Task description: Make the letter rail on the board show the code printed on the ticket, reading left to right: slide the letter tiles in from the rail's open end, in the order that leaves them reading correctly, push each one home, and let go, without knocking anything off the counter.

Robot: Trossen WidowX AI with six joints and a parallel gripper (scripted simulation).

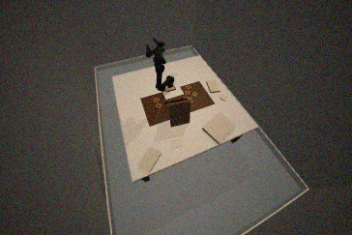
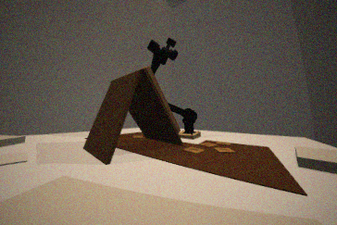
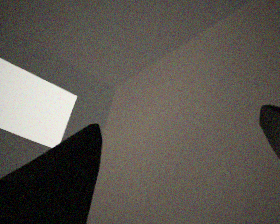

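Right now my gripper tip is 550 mm above the white ticket, 280 mm short of it and 90 mm to the right of it. From my gripper tip the other things lie so: pale slip (690 mm ahead, 630 mm below, 20 mm to the left); brown mat (630 mm below, 200 mm ahead, 190 mm to the left).
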